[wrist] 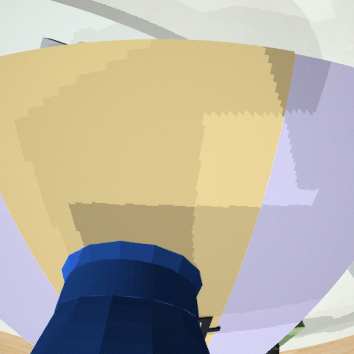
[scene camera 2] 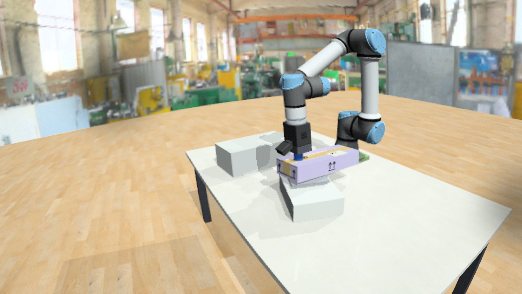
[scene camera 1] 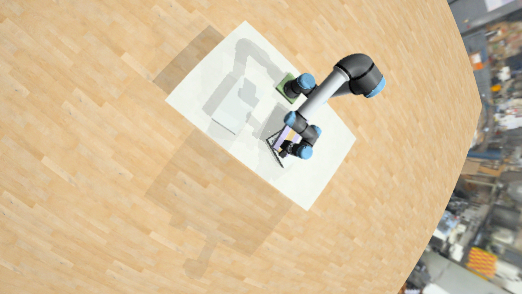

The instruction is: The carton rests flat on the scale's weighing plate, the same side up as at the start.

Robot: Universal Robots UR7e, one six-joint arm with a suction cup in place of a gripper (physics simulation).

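Frame: origin at the arm's base, x ahead, y left, z up, level; metres.
Where they show: hand, tool point: (wrist: 140, 259) (scene camera 2: 298, 162); arm's base, link origin: (scene camera 1: 291, 89).
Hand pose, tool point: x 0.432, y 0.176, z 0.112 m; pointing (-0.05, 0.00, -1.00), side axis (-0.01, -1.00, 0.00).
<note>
Each offset is from my tool point to the top centre of the thing. Level surfaces: height alone.
The lavender carton @[dx -0.110, dy -0.004, dz +0.016 m] (scene camera 1: 280, 140) (scene camera 2: 327, 166) (wrist: 310, 165), with yellow tape on its top and arrows pointing up on its sides, is over the scale @[dx -0.009, dy +0.053, dz -0.055 m] (scene camera 2: 317, 206). My suction cup (scene camera 2: 298, 157) (wrist: 131, 252) is on the taped top near one end and holds the carton. The carton looks slightly tilted in scene camera 2, its cup end lower. Part of the grey weighing plate @[dx -0.026, dy +0.012, dz -0.055 m] (scene camera 2: 312, 183) shows close beneath it; whether they touch cannot be told. The carton's other end reaches past the plate toward the arm's base. The arm hides part of the carton in scene camera 1.
A large pale box @[dx -0.038, dy -0.425, dz -0.023 m] (scene camera 1: 234, 112) (scene camera 2: 246, 159) stands on the white table @[dz -0.141 m] (scene camera 1: 320, 187) (scene camera 2: 400, 235), beside the scale. The arm's base stands on a green plate (scene camera 1: 283, 89) (scene camera 2: 364, 157) at the table's far side. Table edges show in both scene views.
</note>
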